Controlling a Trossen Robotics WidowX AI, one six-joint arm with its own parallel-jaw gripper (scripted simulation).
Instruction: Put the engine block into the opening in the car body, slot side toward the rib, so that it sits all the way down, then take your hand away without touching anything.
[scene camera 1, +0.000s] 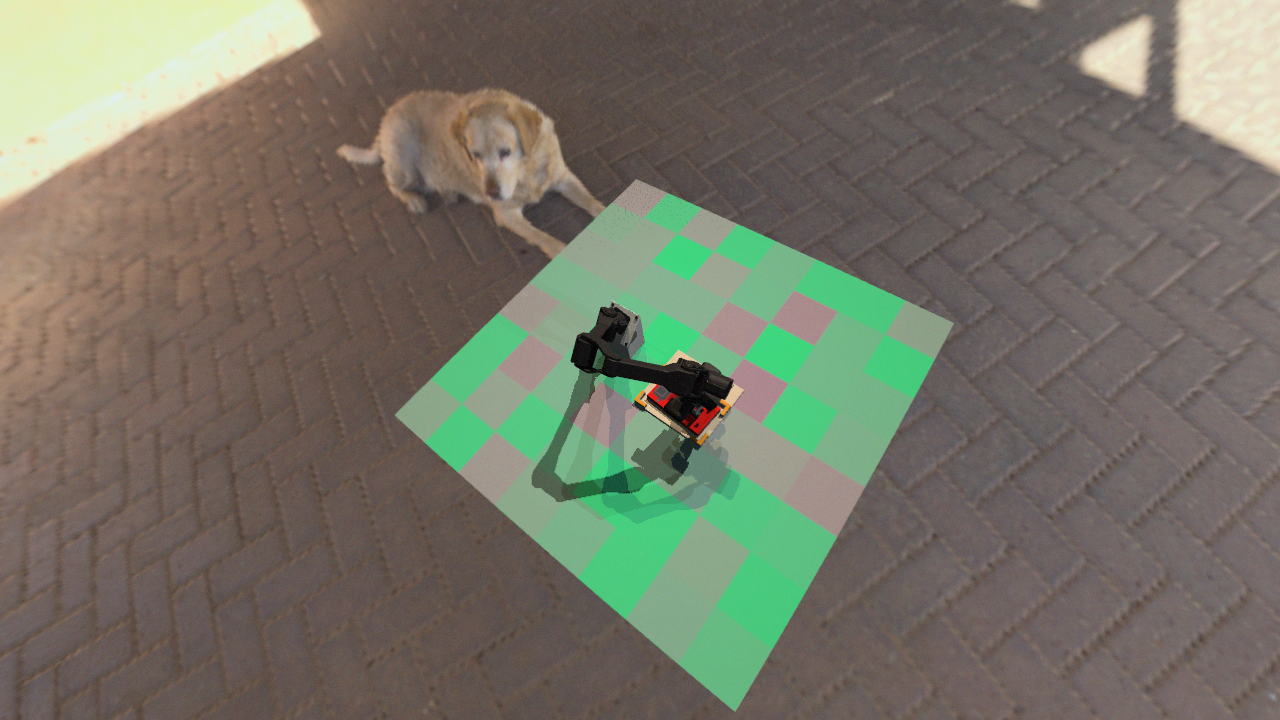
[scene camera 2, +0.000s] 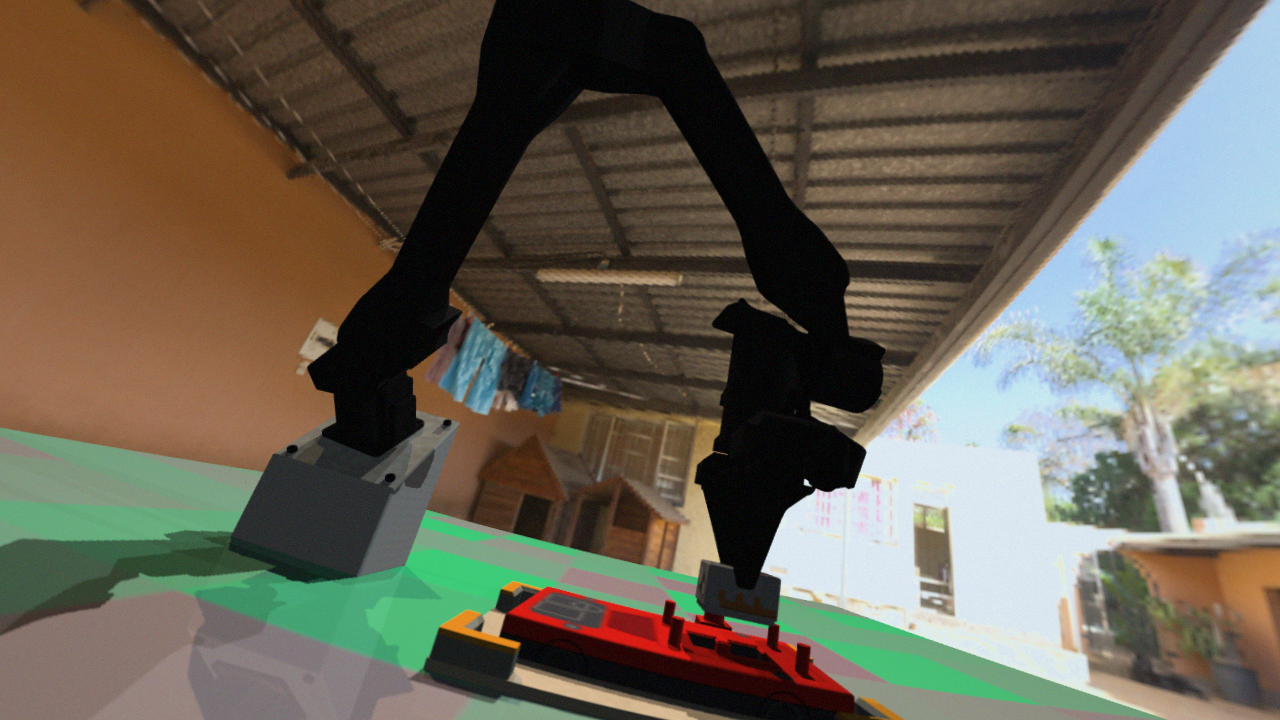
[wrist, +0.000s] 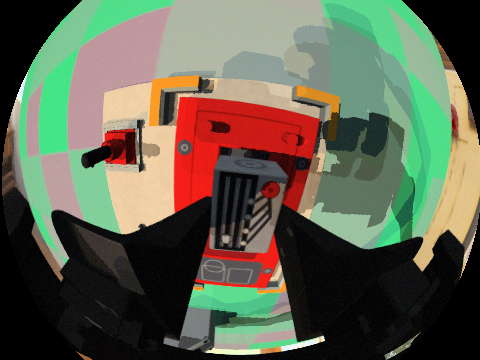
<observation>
My gripper (scene camera 2: 737, 584) carries an engine block (scene camera 2: 717, 593). I also see a red car body (scene camera 1: 696, 424).
The engine block is seen too in the wrist view (wrist: 247, 194). The red car body also shows in the wrist view (wrist: 206, 129). My gripper is seen too in scene camera 1 (scene camera 1: 693, 404) and in the wrist view (wrist: 244, 207).
</observation>
